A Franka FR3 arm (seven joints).
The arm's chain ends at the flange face. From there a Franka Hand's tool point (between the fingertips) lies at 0.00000 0.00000 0.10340 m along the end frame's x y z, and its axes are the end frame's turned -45 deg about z.
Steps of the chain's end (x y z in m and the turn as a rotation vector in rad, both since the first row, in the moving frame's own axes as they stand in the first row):
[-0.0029, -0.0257, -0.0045, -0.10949, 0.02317, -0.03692]
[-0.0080, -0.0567, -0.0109, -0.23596, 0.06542, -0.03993]
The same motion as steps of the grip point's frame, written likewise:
[0.0100, -0.0104, -0.0051, -0.09380, -0.06104, -0.03692]
[0.0225, -0.0237, -0.0140, -0.21311, -0.12059, -0.03993]

